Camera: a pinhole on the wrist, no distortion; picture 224 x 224 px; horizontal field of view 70.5 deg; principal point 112.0 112.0 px. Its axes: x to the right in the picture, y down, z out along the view. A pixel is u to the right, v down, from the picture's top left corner.
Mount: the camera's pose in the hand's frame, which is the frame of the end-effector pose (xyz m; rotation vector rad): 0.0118 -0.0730 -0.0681 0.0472 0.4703 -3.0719
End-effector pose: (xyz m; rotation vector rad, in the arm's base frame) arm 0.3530 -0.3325 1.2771 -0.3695 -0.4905 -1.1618
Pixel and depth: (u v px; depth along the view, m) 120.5 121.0 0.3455
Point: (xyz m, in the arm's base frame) 0.1210 -0.2591 1.4875
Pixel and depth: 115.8 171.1 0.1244
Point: 0.2046 -0.3747 1.3158
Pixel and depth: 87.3 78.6 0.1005
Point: 0.2775 -0.3628 1.3214
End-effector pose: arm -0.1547 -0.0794 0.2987 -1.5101 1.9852 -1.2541
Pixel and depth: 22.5 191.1 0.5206
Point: 0.2683 -0.5276 0.5465
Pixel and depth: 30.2 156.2 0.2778
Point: 0.0507 -0.3022 0.4170
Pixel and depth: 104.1 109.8 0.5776
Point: 0.3239 -0.3235 0.2293
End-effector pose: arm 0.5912 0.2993 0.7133 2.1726 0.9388 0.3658
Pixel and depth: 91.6 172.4 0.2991
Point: 0.5787 0.3650 0.3896
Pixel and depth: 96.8 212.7 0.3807
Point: 0.5242 0.4138 0.2566
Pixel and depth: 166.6 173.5 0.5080
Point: 0.4381 0.1935 0.1729
